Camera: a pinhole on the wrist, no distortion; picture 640 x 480 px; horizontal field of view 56.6 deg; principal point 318.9 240.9 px. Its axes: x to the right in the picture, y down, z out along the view. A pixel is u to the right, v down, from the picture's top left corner.
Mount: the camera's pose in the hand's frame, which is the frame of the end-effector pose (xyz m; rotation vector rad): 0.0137 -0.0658 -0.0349 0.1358 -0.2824 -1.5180
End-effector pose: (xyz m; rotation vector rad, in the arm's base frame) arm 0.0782 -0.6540 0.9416 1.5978 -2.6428 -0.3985
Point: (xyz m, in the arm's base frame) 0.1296 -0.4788 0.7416
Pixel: 255.4 52.6
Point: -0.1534 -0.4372 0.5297
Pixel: 75.5 354.7
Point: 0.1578 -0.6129 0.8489
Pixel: 389.7 51.7
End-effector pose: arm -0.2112 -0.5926 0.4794 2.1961 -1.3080 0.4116
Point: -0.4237 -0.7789 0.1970
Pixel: 26.9 222.5
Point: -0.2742 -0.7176 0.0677
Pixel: 309.5 186.9
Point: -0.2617 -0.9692 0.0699
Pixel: 243.8 427.3
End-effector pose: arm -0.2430 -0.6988 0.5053 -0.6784 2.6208 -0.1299
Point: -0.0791 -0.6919 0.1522
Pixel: 281.9 388.9
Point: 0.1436 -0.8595 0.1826
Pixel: 597.3 246.6
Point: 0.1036 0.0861 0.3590
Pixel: outside the picture
